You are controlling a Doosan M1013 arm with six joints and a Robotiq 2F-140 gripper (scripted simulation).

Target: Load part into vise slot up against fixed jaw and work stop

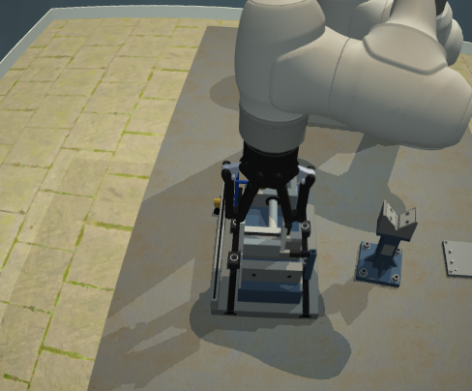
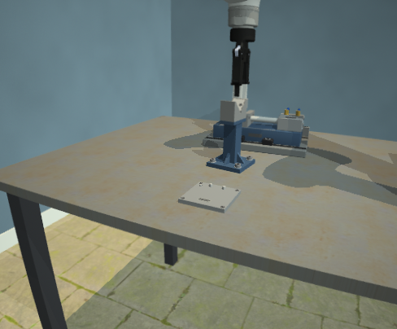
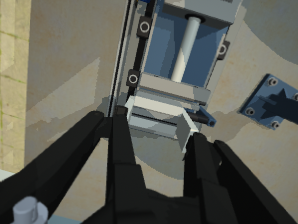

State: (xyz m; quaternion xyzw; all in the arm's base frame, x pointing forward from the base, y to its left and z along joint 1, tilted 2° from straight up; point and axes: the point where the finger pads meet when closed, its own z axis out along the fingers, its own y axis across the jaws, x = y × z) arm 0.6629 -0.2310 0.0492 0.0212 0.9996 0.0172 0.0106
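My gripper is now 2 cm above the part. Round my hand: work stop: 7 cm to the left, 5 cm below; then moving jaw: 6 cm below, 3 cm behind, 2 cm to the left; then fixed jaw: 6 cm below, 3 cm ahead, 2 cm to the left.
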